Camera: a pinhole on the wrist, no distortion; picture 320 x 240 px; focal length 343.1 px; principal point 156.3 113.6 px. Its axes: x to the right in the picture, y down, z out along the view. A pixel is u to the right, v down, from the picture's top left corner.
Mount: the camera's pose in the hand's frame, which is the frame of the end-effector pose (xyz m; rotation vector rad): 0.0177 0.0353 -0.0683 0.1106 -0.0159 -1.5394
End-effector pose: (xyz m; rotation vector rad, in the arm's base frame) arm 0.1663 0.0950 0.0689 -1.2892 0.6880 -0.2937
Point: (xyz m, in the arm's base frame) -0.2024 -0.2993 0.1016
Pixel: behind the camera
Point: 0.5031 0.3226 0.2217
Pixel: 263.7 185.9
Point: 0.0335 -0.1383 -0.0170
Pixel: behind the camera
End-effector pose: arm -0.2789 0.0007 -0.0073 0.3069 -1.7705 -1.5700
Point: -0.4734 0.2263 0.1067
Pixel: 73.9 163.5
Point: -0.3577 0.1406 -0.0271
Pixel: 200.5 56.4
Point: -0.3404 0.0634 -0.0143
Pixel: 233.0 104.3
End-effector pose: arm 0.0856 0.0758 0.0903 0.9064 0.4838 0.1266
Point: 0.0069 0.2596 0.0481
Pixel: behind the camera
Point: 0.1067 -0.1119 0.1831
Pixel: 229.5 26.5
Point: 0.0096 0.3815 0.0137
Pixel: behind the camera
